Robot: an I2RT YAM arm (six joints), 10 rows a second.
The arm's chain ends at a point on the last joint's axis. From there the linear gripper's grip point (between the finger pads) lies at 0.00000 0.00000 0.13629 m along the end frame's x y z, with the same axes.
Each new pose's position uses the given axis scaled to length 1; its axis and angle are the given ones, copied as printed.
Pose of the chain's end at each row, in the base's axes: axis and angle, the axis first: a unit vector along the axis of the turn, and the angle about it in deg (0 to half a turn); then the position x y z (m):
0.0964, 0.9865, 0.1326, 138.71, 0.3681, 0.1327, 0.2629
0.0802, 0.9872, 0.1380, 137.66, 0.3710, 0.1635, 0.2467
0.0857, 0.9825, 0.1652, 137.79, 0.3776, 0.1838, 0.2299
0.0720, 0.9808, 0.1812, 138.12, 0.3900, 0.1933, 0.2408
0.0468, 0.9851, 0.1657, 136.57, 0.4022, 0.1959, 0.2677
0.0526, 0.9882, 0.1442, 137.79, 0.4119, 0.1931, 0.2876
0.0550, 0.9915, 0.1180, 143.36, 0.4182, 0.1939, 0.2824
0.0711, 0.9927, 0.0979, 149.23, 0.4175, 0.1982, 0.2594
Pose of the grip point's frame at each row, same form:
0.0964, 0.9865, 0.1326, 138.71, 0.4599, 0.1553, 0.1647
0.0802, 0.9872, 0.1380, 137.66, 0.4642, 0.1884, 0.1505
0.0857, 0.9825, 0.1652, 137.79, 0.4709, 0.2145, 0.1354
0.0720, 0.9808, 0.1812, 138.12, 0.4823, 0.2290, 0.1471
0.0468, 0.9851, 0.1657, 136.57, 0.4963, 0.2299, 0.1752
0.0526, 0.9882, 0.1442, 137.79, 0.5042, 0.2221, 0.1916
0.0550, 0.9915, 0.1180, 143.36, 0.5004, 0.2182, 0.1765
0.0711, 0.9927, 0.0979, 149.23, 0.4885, 0.2179, 0.1447

